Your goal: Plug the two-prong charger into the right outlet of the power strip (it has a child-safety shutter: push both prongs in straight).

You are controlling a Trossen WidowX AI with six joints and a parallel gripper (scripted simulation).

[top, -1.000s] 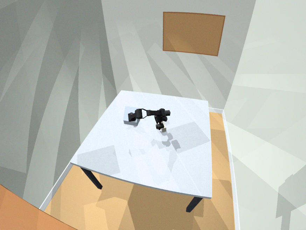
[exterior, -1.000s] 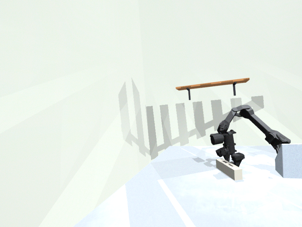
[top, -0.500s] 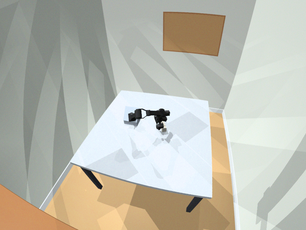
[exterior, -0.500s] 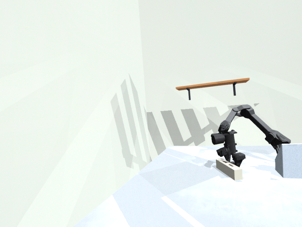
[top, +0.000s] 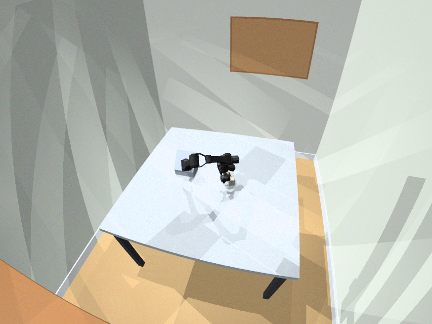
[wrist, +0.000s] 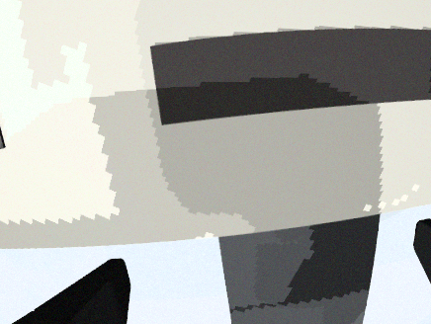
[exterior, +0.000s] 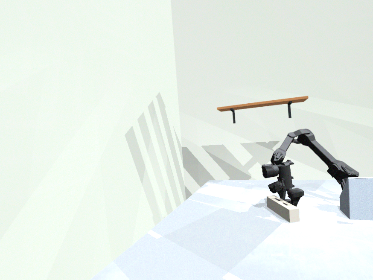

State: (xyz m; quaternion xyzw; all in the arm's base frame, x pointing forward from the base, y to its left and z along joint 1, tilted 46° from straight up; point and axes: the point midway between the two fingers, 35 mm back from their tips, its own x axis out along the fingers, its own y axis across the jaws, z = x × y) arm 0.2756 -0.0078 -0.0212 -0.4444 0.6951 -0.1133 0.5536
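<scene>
My gripper tip is now 2 cm short of the two-prong charger, 1 cm to the right of it and 1 cm below it.
</scene>
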